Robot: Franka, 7 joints.
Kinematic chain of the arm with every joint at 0, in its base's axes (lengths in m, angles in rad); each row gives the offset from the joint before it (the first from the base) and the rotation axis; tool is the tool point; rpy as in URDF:
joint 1: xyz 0 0 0.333 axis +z
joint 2: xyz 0 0 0 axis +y
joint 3: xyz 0 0 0.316 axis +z
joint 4: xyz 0.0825 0 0 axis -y
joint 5: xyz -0.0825 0 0.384 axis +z
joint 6: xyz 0 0 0 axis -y
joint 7: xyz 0.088 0 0 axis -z
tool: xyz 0 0 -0.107 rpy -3.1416 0 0
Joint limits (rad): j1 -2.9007..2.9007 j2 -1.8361..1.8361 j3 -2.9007..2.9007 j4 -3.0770..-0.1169 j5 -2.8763..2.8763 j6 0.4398..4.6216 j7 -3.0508..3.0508
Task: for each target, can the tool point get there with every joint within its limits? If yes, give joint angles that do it. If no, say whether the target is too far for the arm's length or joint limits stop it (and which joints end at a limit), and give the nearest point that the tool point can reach.
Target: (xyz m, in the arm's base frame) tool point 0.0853 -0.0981 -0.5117
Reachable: no: joint limits stop it (at a limit: joint 2) | nearest point 0.1095 -0.1259 -0.3478 | short by 0.168 m
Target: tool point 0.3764 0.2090 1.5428
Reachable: no: too far | nearest point 0.2515 0.1396 1.1412 | short by 0.426 m
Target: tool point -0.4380 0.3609 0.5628
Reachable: yes | joints 1.9259 0.3919 0.6299 -1.2124 0.1091 0.8984 -1.4633
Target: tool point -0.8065 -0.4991 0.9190
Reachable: no: too far | nearest point -0.6206 -0.3841 0.7839 | short by 0.257 m
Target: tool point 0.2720 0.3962 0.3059
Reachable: yes | joints -0.7034 -0.5703 1.5760 -2.3099 0.8499 1.9167 2.5469
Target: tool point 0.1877 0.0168 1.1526
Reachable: yes | joints -2.0995 -0.1483 1.9296 -0.3491 -2.1019 1.8658 -0.3955
